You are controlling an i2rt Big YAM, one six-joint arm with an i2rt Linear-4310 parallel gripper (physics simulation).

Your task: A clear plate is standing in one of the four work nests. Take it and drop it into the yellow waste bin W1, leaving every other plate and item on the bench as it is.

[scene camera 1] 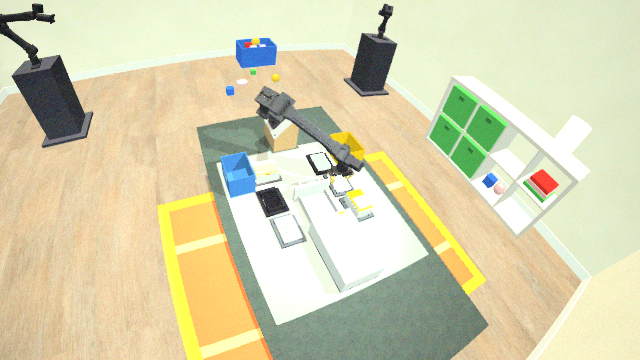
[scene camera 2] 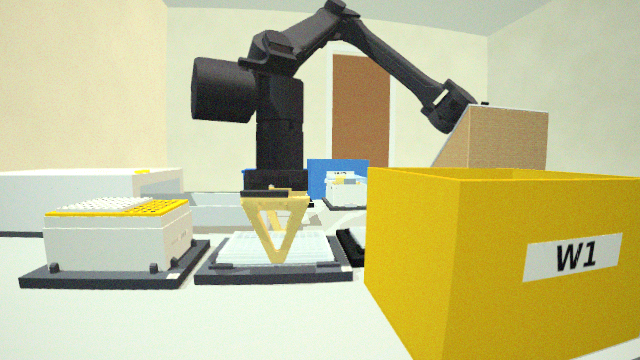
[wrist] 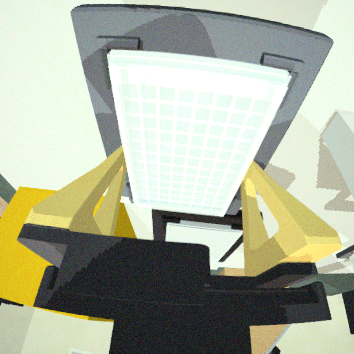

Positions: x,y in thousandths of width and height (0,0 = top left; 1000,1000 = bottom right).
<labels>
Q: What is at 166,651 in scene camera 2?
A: A tip box.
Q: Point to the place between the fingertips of my gripper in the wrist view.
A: At 527,442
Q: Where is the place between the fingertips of my gripper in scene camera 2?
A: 438,696
</labels>
